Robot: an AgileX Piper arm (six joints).
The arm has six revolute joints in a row. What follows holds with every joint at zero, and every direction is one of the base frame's.
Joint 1 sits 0.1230 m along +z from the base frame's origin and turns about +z.
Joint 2 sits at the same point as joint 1 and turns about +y.
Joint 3 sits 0.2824 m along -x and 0.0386 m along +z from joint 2 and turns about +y.
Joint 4 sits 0.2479 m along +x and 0.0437 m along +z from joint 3 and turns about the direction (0.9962, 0, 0.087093).
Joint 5 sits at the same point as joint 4 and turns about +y.
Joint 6 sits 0.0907 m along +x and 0.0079 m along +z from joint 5 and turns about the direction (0.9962, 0, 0.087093).
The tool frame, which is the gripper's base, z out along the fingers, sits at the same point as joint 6; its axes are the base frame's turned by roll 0.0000, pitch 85.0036 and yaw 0.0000 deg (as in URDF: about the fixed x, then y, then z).
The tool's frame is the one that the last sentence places.
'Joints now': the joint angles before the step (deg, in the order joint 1, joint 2, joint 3, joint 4, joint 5, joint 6). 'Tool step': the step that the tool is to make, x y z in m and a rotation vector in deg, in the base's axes. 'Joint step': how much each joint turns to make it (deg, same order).
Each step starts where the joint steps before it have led.
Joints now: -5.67 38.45 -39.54 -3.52 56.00 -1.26
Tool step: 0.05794 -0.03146 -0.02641 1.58 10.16 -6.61
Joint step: -9.26 17.86 -2.40 1.42 -5.31 -2.94
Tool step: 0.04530 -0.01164 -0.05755 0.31 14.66 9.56
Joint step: -0.12 17.87 -0.34 0.64 -3.50 -10.59
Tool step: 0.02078 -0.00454 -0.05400 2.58 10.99 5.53
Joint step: 0.00 13.58 0.02 0.84 -2.39 -6.05
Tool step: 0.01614 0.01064 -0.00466 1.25 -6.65 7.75
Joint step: 1.99 1.52 -0.04 5.79 -7.39 -9.88
